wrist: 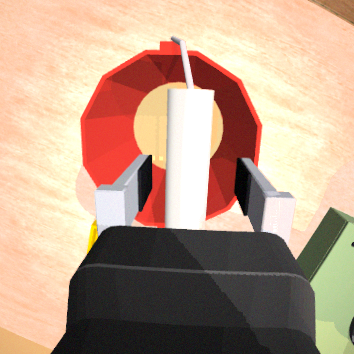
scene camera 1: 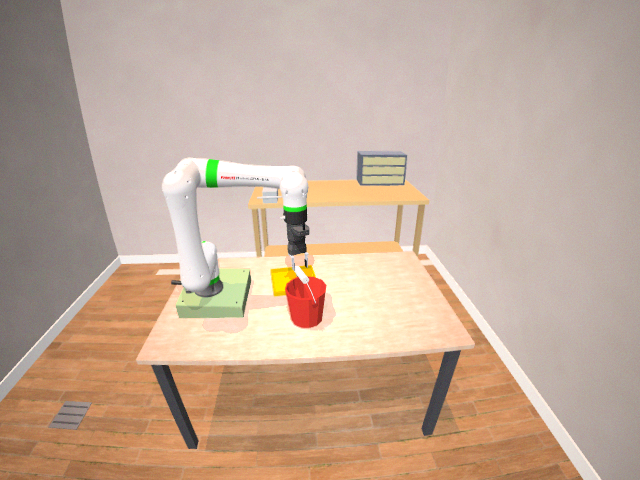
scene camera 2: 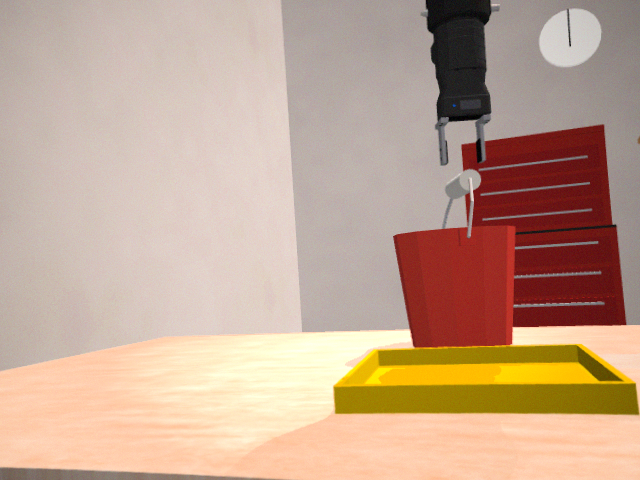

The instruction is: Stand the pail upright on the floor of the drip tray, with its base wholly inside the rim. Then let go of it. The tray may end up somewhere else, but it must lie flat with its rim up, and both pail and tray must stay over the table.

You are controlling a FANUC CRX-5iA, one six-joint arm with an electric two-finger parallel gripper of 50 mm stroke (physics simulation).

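Places are measured from the arm's base along level axes (x up, y left, z back), in millimetres.
Pixels of known places: gripper, fingertip midpoint: point(wrist: 193, 173) point(scene camera 1: 300, 268) point(scene camera 2: 462, 163); arm's base, origin of the base link: point(scene camera 1: 208, 288).
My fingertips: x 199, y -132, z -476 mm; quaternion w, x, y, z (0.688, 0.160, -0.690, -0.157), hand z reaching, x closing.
Observation:
Ahead of a thing's pixels: the offset from my fingertips to its top centre. Level surfaces: height alone.
The red pail point(scene camera 1: 306, 307) point(scene camera 2: 460, 289) point(wrist: 102, 142) stands upright on the table, right beside the yellow drip tray. Its wire bail is raised, with a white grip {dy +5, dx -19, dz -3 mm} point(scene camera 1: 301, 274) point(scene camera 2: 458, 186) point(wrist: 188, 155) above the pail's mouth. The yellow drip tray {dy +326, dx -257, dz +64 mm} point(scene camera 1: 280, 290) point(scene camera 2: 485, 398) point(wrist: 92, 237) lies flat with its rim up; in the wrist view a small corner shows. My gripper point(scene camera 1: 299, 264) point(scene camera 2: 461, 156) point(wrist: 193, 173) is open and empty, pointing down. Its fingertips are a little above the white grip, which appears between the two fingers in the wrist view.
The arm's green base block point(scene camera 1: 210, 308) point(wrist: 337, 265) stands on the table {dx -282 mm} point(scene camera 1: 382, 310) point(scene camera 2: 206, 408) point(wrist: 40, 100), left of the pail in scene camera 1. A wooden bench point(scene camera 1: 336, 193) with a drawer unit point(scene camera 1: 382, 168) stands behind. A red tool cabinet point(scene camera 2: 563, 268) stands beyond the table.

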